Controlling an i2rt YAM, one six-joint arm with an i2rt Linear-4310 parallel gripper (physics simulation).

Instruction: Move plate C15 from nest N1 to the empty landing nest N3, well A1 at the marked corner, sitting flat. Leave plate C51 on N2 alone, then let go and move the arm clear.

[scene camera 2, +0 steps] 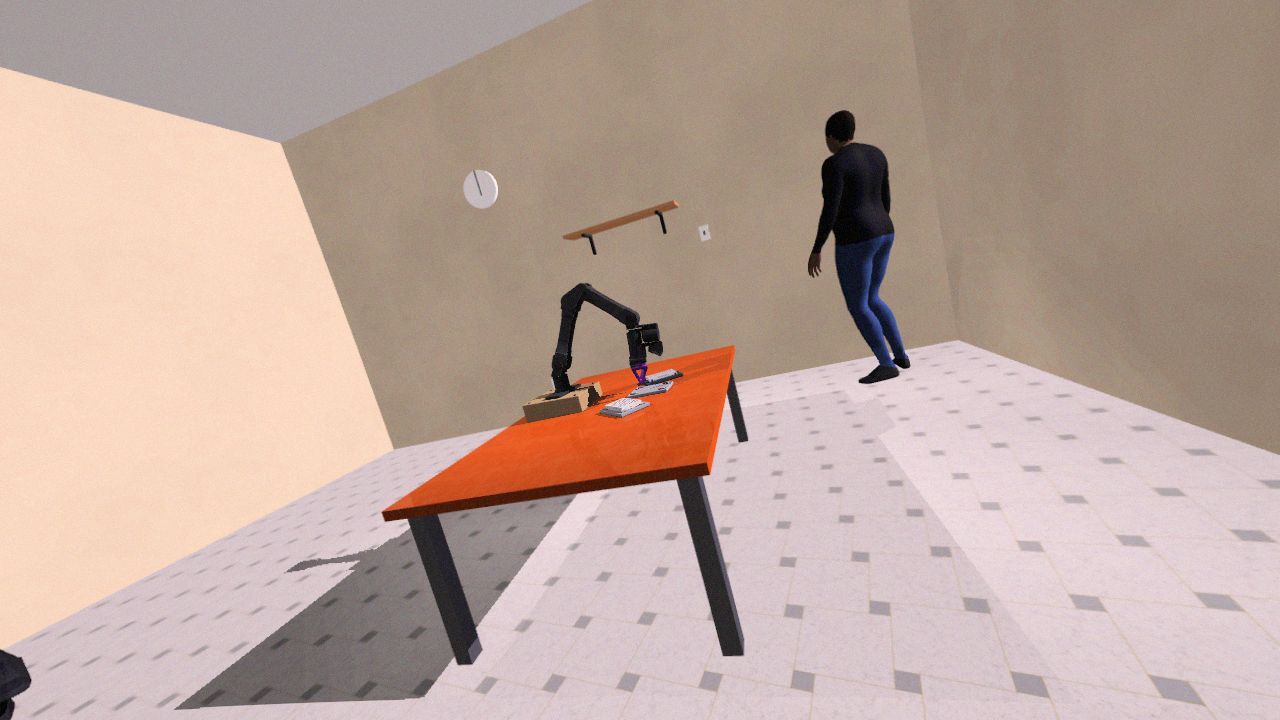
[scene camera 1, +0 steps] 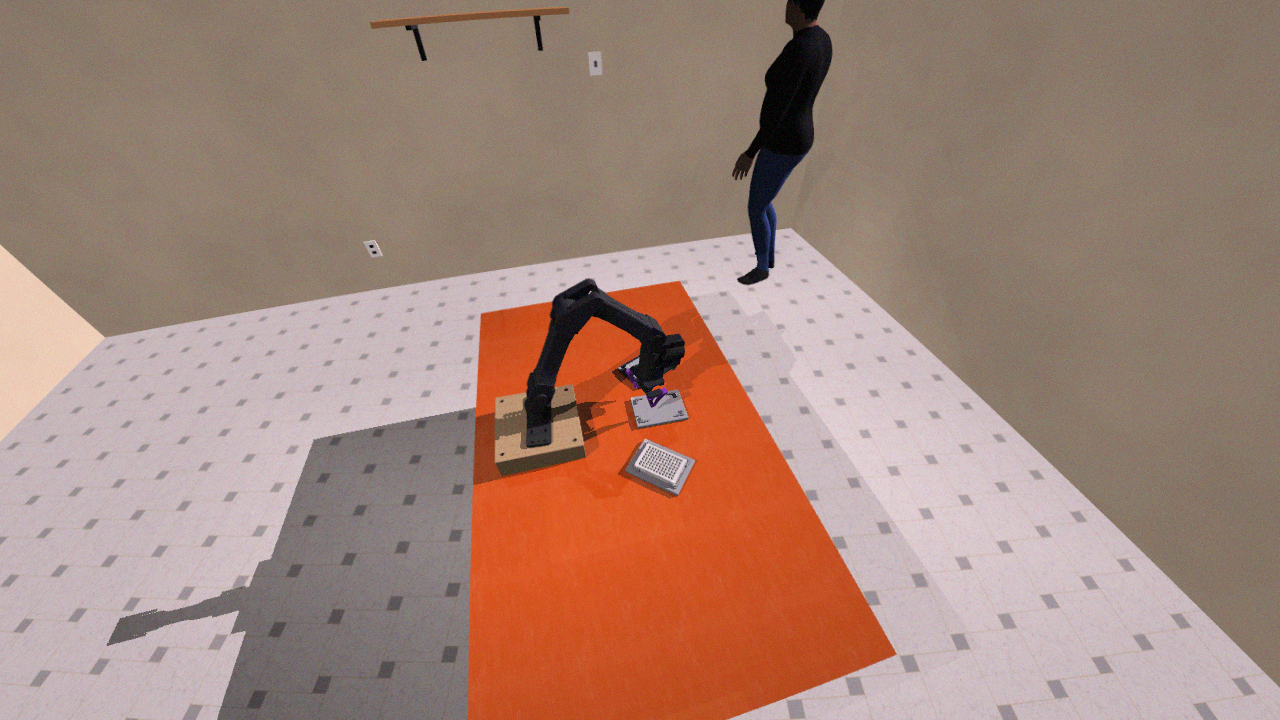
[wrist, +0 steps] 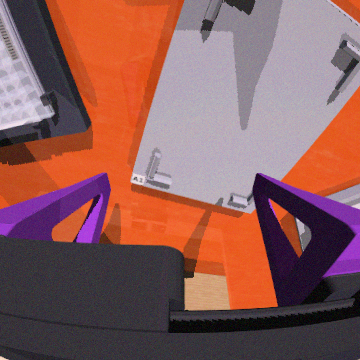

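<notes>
My gripper [scene camera 1: 644,394] [scene camera 2: 640,383] [wrist: 181,180] is open and empty, with purple fingers pointing down, above the table by the A1-marked end of the empty light-grey nest [scene camera 1: 657,417] [scene camera 2: 651,390] [wrist: 200,100]. The nest's A1 label [wrist: 138,179] lies between the fingers in the wrist view. A clear plate [scene camera 2: 664,375] [wrist: 17,90] sits in the dark nest [wrist: 70,105] beyond, partly hidden by the arm in scene camera 1. A white plate [scene camera 1: 661,461] [scene camera 2: 623,404] sits in the nearer grey nest [scene camera 1: 671,488]. I cannot read the plate or nest numbers.
The arm's wooden base block [scene camera 1: 538,460] [scene camera 2: 547,411] stands beside the nests on the orange table [scene camera 1: 626,608] [scene camera 2: 572,456]. Metal corner posts stick up from the empty nest. A person [scene camera 1: 796,98] [scene camera 2: 859,197] in black and blue stands on the floor beyond the table.
</notes>
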